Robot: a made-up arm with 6 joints.
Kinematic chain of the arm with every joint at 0, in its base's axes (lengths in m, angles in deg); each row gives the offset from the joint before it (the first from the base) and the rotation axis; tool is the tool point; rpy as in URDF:
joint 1: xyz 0 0 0.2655 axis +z
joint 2: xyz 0 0 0 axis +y
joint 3: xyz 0.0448 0 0.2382 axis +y
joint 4: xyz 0.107 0 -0.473 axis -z
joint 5: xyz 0 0 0 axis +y
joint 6: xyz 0.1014 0 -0.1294 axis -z
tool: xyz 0 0 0 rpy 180 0 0
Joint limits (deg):
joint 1: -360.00..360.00
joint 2: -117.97..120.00
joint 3: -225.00..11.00
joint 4: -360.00..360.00
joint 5: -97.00..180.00
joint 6: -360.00..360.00
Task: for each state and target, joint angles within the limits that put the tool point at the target. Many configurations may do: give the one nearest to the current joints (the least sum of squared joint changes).
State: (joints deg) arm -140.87 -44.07 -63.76 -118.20 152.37 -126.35
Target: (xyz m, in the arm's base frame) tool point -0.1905 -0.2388 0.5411
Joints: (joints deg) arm -108.38 -35.51 -38.62 -116.60 172.22 -126.35
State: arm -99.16 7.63 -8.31 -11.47 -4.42 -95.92
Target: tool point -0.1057 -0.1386 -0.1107
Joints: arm -122.62 3.80 7.92 6.38 -13.50 -95.92
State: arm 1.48 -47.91 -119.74 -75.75 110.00 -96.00
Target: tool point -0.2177 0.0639 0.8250
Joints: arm -46.18 -69.22 -110.21 -45.03 142.09 -96.00
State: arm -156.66 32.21 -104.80 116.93 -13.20 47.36
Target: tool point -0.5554 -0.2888 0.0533
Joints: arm -141.95 40.00 -86.37 123.68 -19.06 47.36
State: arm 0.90 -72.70 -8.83 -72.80 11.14 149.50
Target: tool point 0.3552 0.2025 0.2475
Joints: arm 16.95 -68.93 4.40 -76.37 3.73 149.50
